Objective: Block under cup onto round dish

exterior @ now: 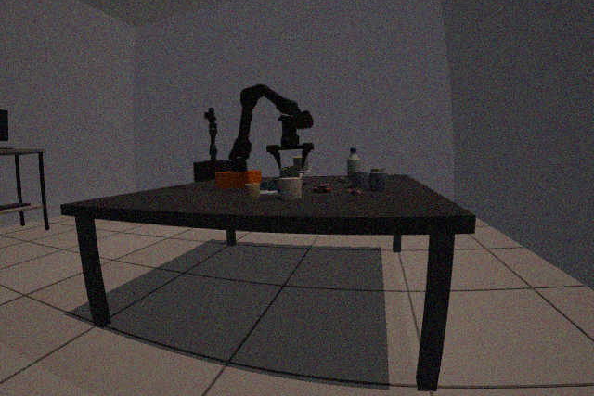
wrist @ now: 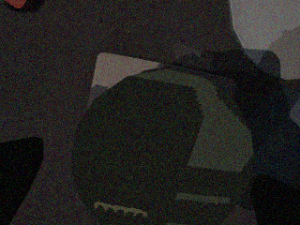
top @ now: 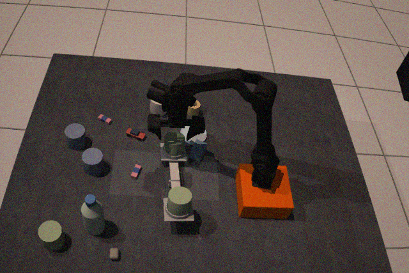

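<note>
Right now the grey-blue block is 50 mm below my gripper tip. From my gripper tip the other things lie so: cream cylinder: 90 mm ahead, 220 mm to the right, 50 mm below; balance: 30 mm behind, 130 mm to the left, 60 mm below; pale round dish: 60 mm behind, 120 mm to the right, 80 mm below.
</note>
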